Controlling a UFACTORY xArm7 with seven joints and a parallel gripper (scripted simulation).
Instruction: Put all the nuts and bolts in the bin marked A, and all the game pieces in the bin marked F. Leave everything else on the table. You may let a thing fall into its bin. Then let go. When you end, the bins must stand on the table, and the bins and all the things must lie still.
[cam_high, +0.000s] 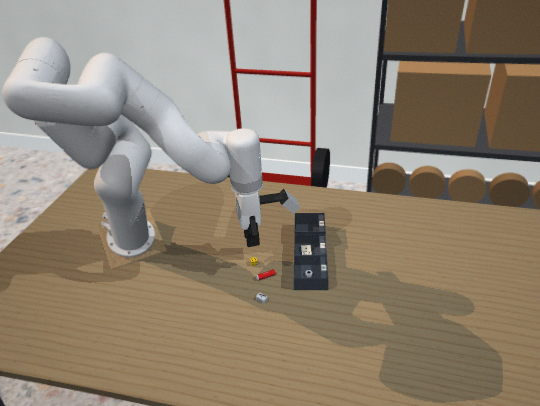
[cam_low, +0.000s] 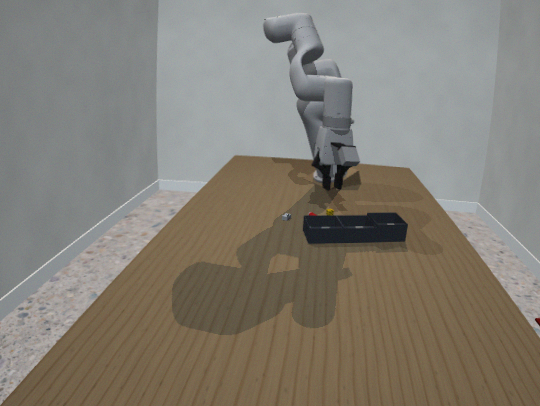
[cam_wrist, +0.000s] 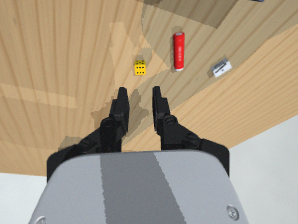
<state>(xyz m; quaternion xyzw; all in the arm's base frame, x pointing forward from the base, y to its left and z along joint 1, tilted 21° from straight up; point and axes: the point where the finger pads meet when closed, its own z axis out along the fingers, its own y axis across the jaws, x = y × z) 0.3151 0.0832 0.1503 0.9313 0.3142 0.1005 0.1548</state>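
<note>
The yellow die lies 90 mm below my hand. Also, from my hand: metal piece (70 mm ahead, 110 mm to the right, 90 mm below); then white domino (120 mm ahead, 70 mm to the left, 90 mm below); then red cylinder (50 mm ahead, 30 mm to the right, 90 mm below).
</note>
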